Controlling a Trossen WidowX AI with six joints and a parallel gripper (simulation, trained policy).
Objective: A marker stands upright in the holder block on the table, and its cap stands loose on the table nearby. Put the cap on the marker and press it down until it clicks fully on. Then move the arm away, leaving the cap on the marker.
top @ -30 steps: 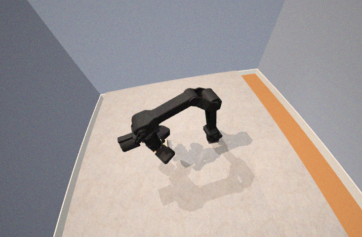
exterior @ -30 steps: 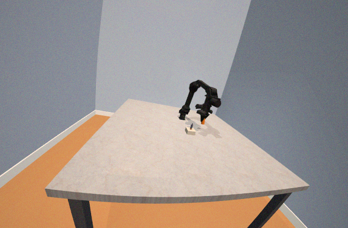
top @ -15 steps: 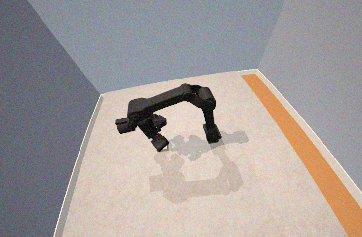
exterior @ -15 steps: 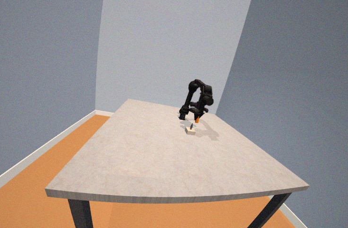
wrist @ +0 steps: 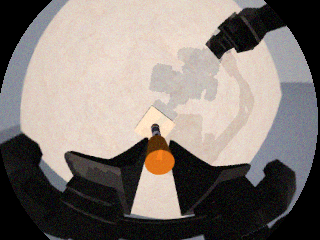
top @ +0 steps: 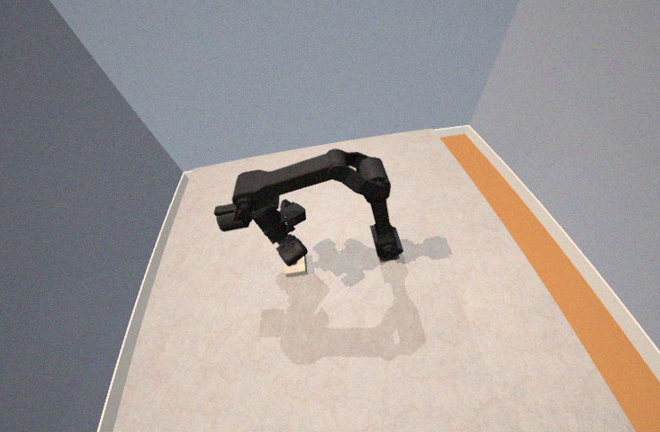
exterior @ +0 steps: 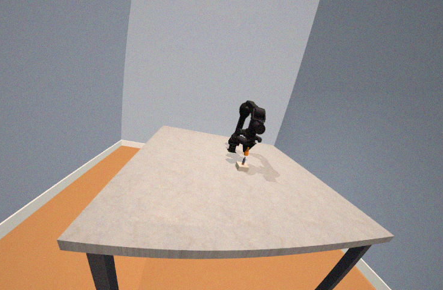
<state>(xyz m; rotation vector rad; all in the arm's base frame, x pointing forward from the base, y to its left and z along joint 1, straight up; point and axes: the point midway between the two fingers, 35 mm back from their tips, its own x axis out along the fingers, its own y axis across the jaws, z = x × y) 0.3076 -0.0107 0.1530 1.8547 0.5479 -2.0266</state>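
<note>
The cream sliver is 1 cm ahead of my gripper tip, 1 cm to the left of it and 9 cm below it. From my gripper tip the other things lie so: orange cap (1 cm ahead, 1 cm above); then cream holder block (1 cm ahead, 1 cm to the left, 10 cm below).
</note>
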